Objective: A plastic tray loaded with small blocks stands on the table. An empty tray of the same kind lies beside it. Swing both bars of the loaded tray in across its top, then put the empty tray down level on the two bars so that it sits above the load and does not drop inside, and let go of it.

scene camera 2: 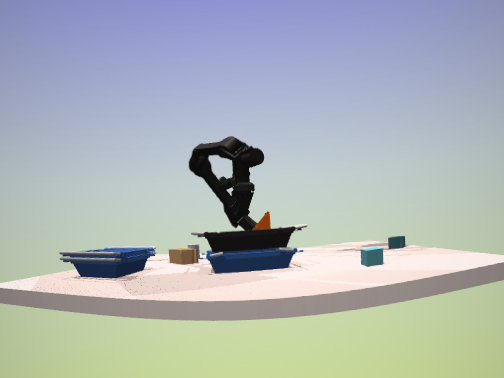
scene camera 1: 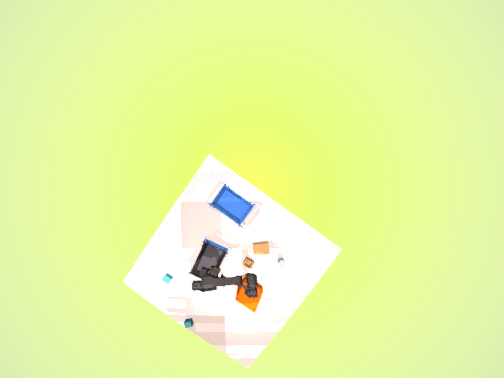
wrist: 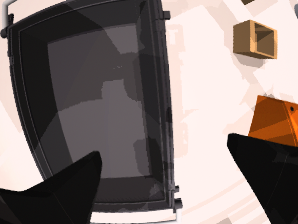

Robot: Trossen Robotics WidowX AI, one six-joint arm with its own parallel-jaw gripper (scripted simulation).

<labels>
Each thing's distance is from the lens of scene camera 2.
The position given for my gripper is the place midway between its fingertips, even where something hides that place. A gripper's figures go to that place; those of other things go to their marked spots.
my gripper [scene camera 2: 243,215]: 114 cm
black tray [scene camera 2: 228,241]: 98 cm
</labels>
